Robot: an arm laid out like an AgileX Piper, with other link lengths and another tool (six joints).
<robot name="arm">
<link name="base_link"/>
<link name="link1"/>
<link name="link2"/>
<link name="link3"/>
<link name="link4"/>
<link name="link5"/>
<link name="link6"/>
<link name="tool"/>
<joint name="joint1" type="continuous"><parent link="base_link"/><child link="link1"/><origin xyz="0 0 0.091" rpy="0 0 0"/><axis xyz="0 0 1"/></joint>
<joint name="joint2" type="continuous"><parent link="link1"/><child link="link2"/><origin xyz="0 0 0" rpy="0 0 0"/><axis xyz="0 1 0"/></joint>
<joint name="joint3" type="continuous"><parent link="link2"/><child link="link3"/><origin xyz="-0.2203 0 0.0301" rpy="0 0 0"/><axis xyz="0 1 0"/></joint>
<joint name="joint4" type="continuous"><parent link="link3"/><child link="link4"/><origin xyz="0.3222 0 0.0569" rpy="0 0 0"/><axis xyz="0.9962 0 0.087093"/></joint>
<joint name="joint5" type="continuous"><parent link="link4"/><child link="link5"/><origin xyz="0 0 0" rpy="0 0 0"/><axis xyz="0 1 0"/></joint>
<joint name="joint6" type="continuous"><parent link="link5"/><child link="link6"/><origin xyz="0.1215 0 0.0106" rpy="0 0 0"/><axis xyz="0.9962 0 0.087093"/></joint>
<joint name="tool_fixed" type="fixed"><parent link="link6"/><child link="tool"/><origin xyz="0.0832 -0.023 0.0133" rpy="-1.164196 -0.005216 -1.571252"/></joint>
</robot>
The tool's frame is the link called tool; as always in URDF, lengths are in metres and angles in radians. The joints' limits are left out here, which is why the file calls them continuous.
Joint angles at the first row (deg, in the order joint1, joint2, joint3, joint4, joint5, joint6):
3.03, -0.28, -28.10, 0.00, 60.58, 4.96
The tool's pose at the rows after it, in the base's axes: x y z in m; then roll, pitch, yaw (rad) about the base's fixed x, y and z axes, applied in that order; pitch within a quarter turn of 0, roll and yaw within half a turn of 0:
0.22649 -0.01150 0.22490 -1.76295 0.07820 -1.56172
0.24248 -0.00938 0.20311 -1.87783 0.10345 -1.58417
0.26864 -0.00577 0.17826 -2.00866 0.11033 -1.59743
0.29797 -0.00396 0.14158 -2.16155 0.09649 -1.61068
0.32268 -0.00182 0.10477 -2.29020 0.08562 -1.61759
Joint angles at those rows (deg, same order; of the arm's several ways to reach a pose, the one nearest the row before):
3.04, 1.74, -28.17, -0.01, 60.64, 5.44
3.03, 9.96, -29.65, 0.45, 60.36, 7.10
3.03, 22.72, -32.98, 1.19, 58.33, 7.40
3.03, 37.87, -37.02, 1.31, 55.97, 7.16
3.03, 51.60, -41.29, 1.62, 53.89, 6.76

